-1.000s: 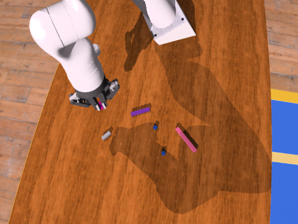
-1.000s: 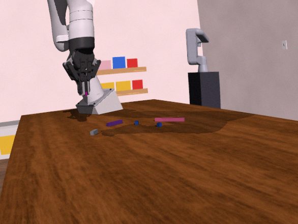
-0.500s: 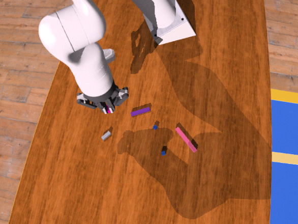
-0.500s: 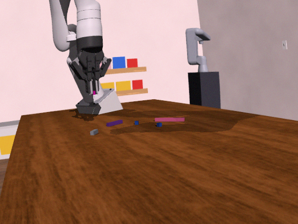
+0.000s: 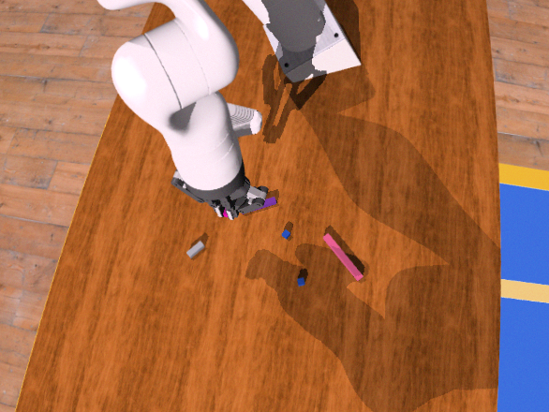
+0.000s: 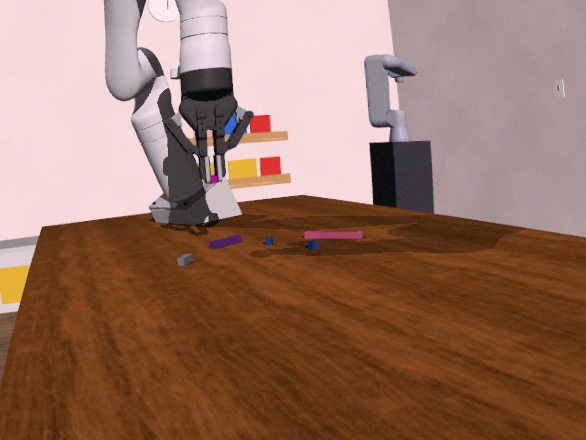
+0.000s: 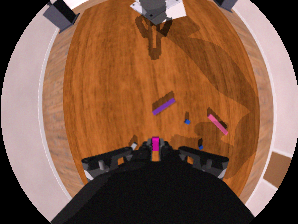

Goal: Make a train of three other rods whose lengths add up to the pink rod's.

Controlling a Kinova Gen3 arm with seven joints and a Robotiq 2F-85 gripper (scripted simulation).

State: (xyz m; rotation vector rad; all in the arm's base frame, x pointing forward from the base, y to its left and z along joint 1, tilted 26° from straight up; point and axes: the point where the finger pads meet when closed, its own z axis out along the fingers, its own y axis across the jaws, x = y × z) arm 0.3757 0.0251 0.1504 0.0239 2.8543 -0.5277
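My gripper is now 11 cm above the purple rod, 6 cm past it and 3 cm to the right of it. From my hand the other things lie so: small blue rod: 12 cm to the left, 11 cm below, 6 cm ahead; magenta rod: 1 cm below; grey rod: 11 cm below, 6 cm to the right, 4 cm ahead.
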